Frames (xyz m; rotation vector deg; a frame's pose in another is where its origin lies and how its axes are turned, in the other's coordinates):
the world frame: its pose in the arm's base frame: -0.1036 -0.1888 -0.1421 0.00 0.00 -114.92
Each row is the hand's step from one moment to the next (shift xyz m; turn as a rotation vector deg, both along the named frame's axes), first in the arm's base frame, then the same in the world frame.
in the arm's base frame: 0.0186 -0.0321 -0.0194 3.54 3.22 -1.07
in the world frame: 0.0213 0.0304 -0.0194 -4.41 1.85 -1.07
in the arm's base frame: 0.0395 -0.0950 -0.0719 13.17 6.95 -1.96
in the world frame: 0.0695 0.0759 -0.0719 -11.85 9.02 -1.96
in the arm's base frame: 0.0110 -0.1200 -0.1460 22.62 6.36 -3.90
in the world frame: 0.1042 0.0605 -0.1460 -15.30 17.83 -3.90
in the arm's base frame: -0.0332 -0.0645 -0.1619 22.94 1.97 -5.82
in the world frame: 0.0725 -0.0029 -0.1619 -11.45 19.97 -5.82
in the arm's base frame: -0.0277 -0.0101 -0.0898 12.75 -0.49 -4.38
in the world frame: 0.0208 -0.0209 -0.0898 -4.93 11.77 -4.38
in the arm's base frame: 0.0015 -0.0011 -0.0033 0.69 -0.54 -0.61
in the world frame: 0.0004 0.0018 -0.0033 0.20 0.85 -0.61
